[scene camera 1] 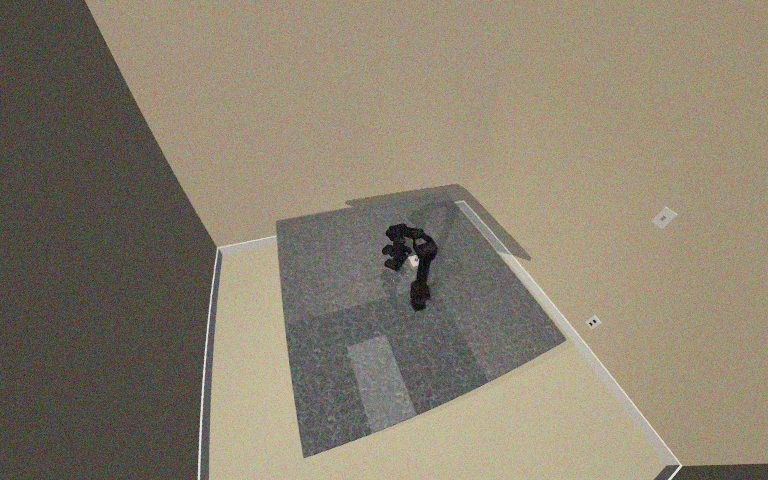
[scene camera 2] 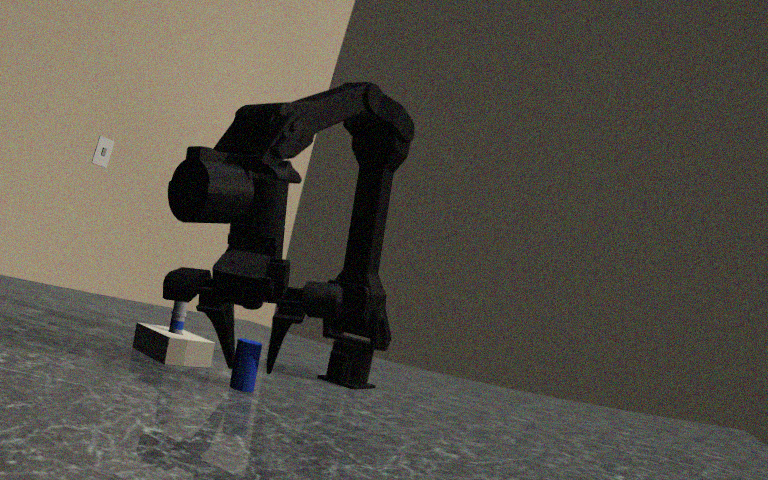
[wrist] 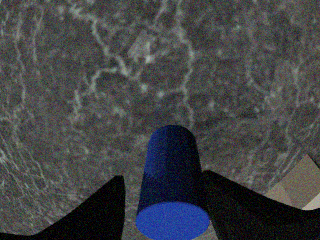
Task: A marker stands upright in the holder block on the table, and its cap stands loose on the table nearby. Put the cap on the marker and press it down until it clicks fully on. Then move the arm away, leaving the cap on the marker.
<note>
In view: the gripper [scene camera 2: 249, 370], a blue cap [scene camera 2: 246, 361] and a pale holder block [scene camera 2: 169, 351].
The gripper shows as well in the wrist view [wrist: 163, 181].
</note>
